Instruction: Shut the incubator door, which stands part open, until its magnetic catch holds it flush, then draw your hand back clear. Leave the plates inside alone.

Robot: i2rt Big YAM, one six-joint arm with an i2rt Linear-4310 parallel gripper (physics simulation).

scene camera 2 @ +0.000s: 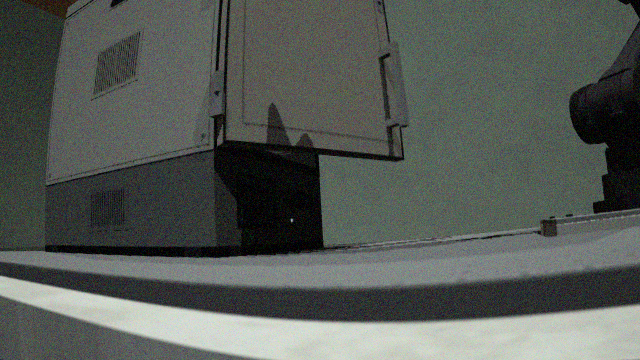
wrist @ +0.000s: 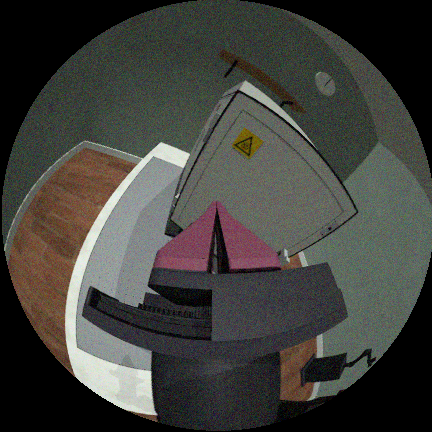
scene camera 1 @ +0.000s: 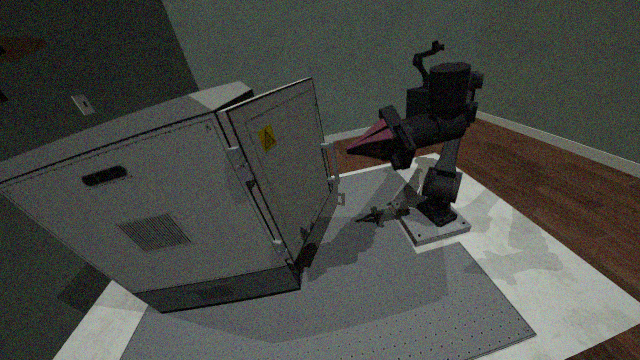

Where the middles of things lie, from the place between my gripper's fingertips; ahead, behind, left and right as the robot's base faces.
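I look at the incubator door (scene camera 2: 333, 85) and at where my hand is: 70 mm short of the door, 140 mm to the left of it and 70 mm above it.
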